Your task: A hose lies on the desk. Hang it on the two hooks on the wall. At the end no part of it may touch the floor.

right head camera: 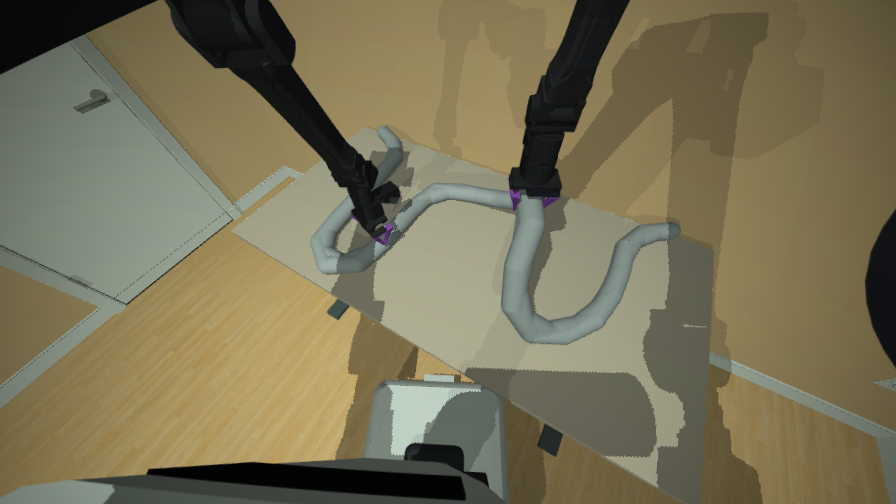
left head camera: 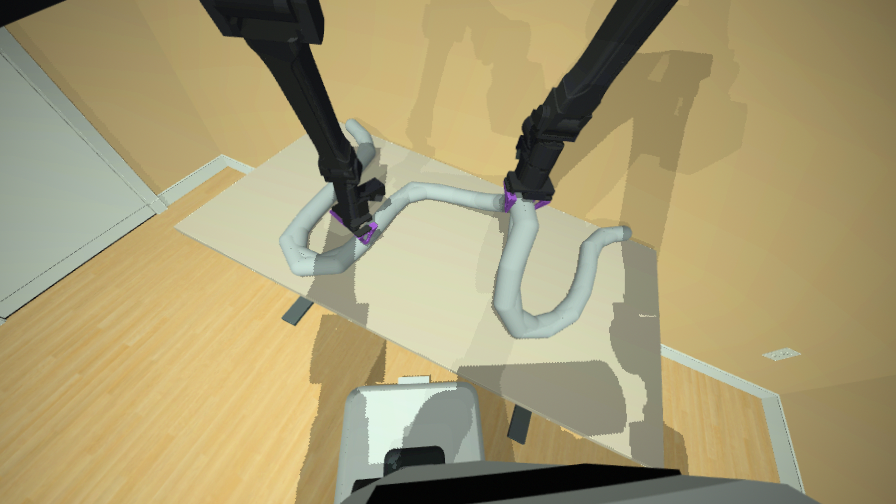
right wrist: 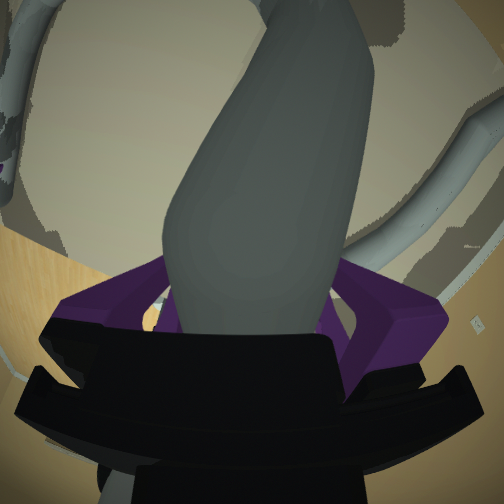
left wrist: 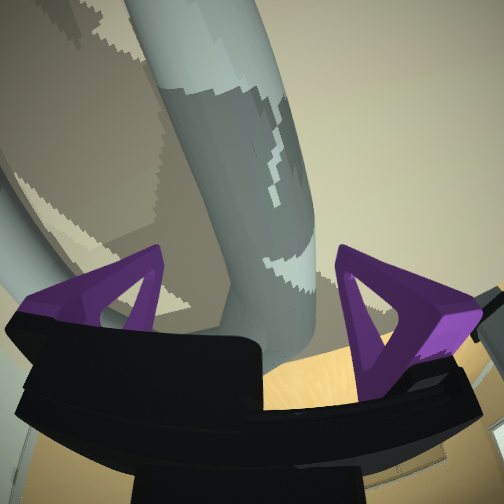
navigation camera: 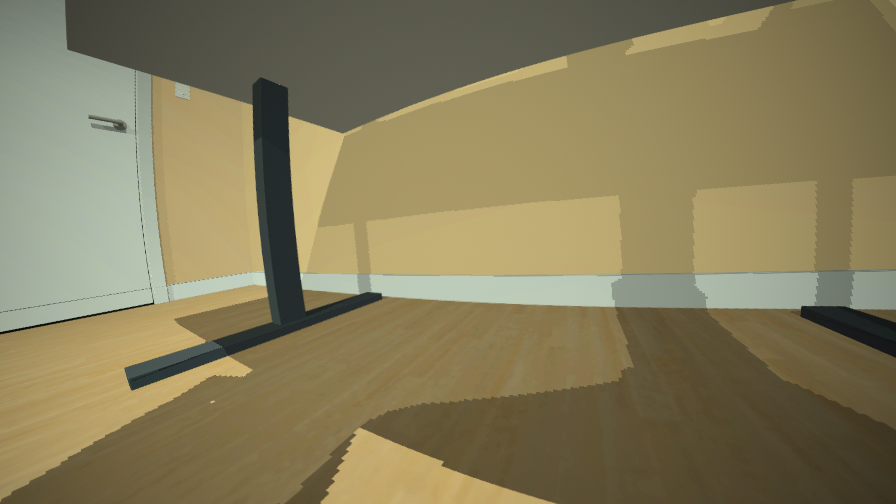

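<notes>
A long grey hose [left head camera: 438, 194] winds across the pale desk top [left head camera: 413, 282], with one loop at the left and one at the right; it also shows in the right head view [right head camera: 463, 193]. My right gripper [left head camera: 525, 201] is shut on the hose near the desk's far edge, and the hose fills its purple fingers in the right wrist view [right wrist: 250, 300]. My left gripper [left head camera: 357, 226] is open over the left loop; in the left wrist view [left wrist: 250, 260] the hose [left wrist: 250, 165] runs between its spread fingers without being gripped. No hooks are in view.
A tan wall rises right behind the desk. A grey door [right head camera: 93, 169] is at the left. My own base [left head camera: 413, 432] stands at the desk's near edge. Under the desk, a dark desk leg [navigation camera: 275, 213] and a foot bar stand on the wooden floor.
</notes>
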